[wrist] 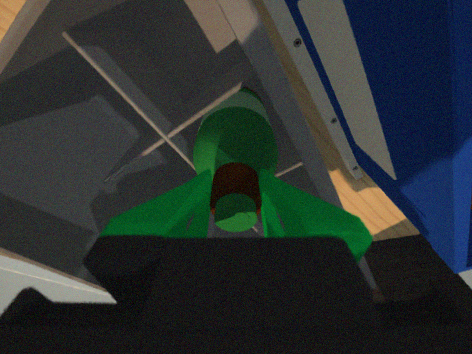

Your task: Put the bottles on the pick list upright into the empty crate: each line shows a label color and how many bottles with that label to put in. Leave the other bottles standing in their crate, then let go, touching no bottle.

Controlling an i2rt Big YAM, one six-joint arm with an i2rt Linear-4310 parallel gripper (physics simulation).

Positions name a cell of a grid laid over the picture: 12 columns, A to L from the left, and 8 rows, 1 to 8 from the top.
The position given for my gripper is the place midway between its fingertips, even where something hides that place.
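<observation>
I can see my gripper (F4), and I can see a green bottle (F4) too.
</observation>
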